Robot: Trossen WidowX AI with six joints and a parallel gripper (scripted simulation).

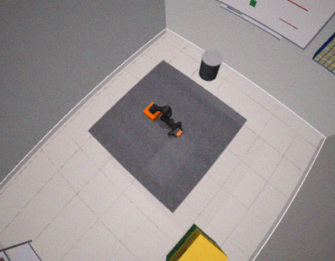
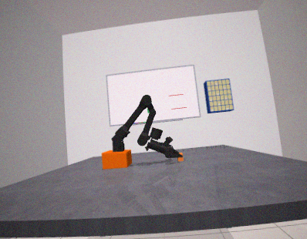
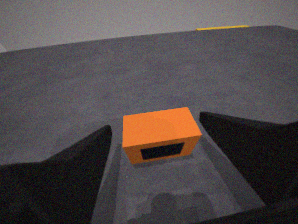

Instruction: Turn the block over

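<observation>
My gripper tip is 2 cm past the block and 1 cm above it.
</observation>
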